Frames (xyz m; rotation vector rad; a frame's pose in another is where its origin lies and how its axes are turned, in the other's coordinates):
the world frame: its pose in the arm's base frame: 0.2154 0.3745 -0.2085 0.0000 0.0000 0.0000
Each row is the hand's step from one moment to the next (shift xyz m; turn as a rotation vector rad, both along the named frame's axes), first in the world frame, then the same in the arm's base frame.
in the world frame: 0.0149 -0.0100 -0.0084 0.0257 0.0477 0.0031
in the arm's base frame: 0.0149 -0.0100 -0.0084 0.0257 0.0477 0.0031
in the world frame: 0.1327 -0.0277 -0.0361 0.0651 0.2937 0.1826
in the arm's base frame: 0.1327 -0.0277 -0.0361 0.0651 0.2937 0.1826
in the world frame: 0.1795 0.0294 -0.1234 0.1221 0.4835 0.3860
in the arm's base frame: 0.1795 0.0294 -0.1234 0.1221 0.4835 0.3860
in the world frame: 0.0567 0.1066 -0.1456 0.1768 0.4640 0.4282
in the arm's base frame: 0.0567 0.1066 -0.1456 0.1768 0.4640 0.4282
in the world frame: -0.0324 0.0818 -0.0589 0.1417 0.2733 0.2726
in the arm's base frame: -0.0324 0.0818 -0.0589 0.1417 0.2733 0.2726
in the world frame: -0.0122 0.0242 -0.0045 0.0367 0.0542 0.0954
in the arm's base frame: -0.0122 0.0242 -0.0045 0.0367 0.0542 0.0954
